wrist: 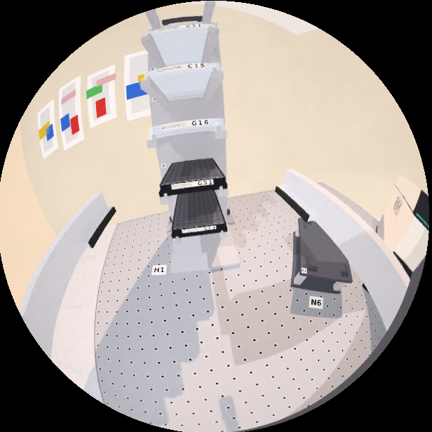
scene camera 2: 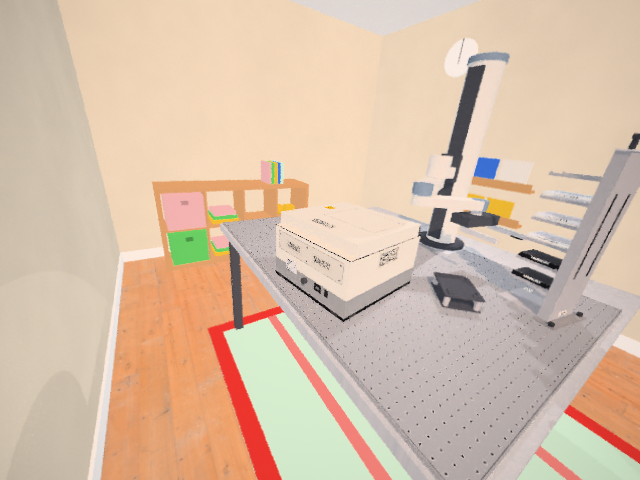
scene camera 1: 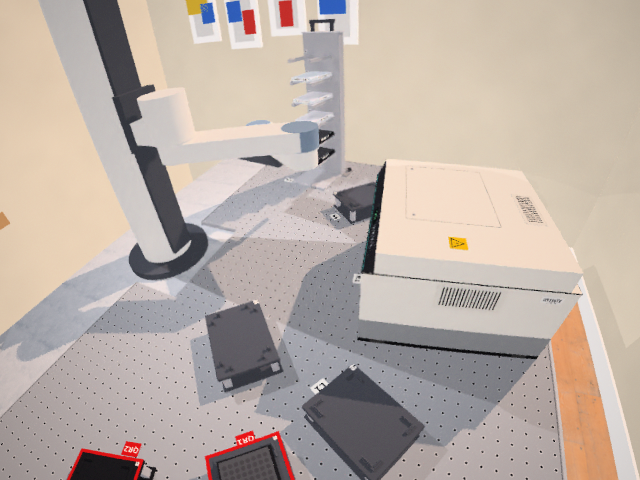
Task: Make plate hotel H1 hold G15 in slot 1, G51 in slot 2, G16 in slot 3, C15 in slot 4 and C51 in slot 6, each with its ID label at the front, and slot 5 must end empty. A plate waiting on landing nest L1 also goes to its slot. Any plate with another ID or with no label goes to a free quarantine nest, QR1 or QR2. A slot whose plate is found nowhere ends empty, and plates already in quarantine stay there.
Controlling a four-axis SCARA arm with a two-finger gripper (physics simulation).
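Frame: origin at the arm's base, x ahead, y left, z up, level; millimetres.
Where they show: gripper, fingertip midpoint: [scene camera 2: 511,239]; arm's base, origin of the base link: [scene camera 2: 439,241] [scene camera 1: 169,251].
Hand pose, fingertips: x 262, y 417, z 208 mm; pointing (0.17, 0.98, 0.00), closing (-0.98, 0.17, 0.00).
Things, the pixels of their top centre, and the offset from my fingertips. "*": a spot on its surface instead.
- Landing nest L1, middle of its top: [scene camera 1: 362,415] dz -140, dx +429, dy -699 mm
- Nest N6, middle of its top: [scene camera 1: 363,193] [scene camera 2: 457,283] dz -140, dx +241, dy -29 mm
- dark nest, middle of its top: [scene camera 1: 238,333] dz -136, dx +155, dy -629 mm
- QR1, surface spot: [scene camera 1: 263,437] * dz -145, dx +295, dy -786 mm
- QR2, surface spot: [scene camera 1: 111,454] * dz -145, dx +79, dy -921 mm
- large cream instrument, middle of its top: [scene camera 1: 466,202] [scene camera 2: 349,217] dz +49, dx +526, dy -315 mm
Hotel H1 [scene camera 1: 325,43] [scene camera 2: 594,232] [wrist: 190,107] stands at the table's far end. From the bottom, slot 1 holds a black plate [wrist: 199,212] whose label is too blurred to read surely. Slot 2 holds black G51 [wrist: 194,172], slot 3 clear G16 [wrist: 186,126], slot 4 clear C15 [wrist: 177,82] and slot 5 clear C51 [wrist: 178,46]. The top slot 6 shelf [scene camera 1: 310,58] is empty. Labels face the wrist camera. My gripper [wrist: 191,186] is open and empty, facing the hotel's front. Landing nest L1 [scene camera 1: 361,421] bears no plate.
Nest N6 [scene camera 1: 356,198] [scene camera 2: 459,289] [wrist: 322,250] and another dark nest [scene camera 1: 242,343] bear no plate. QR1 [scene camera 1: 263,437] shows a dotted grey surface inside, QR2 [scene camera 1: 111,454] a black one; both are cut off. A large cream instrument [scene camera 1: 439,206] [scene camera 2: 346,242] stands beside N6.
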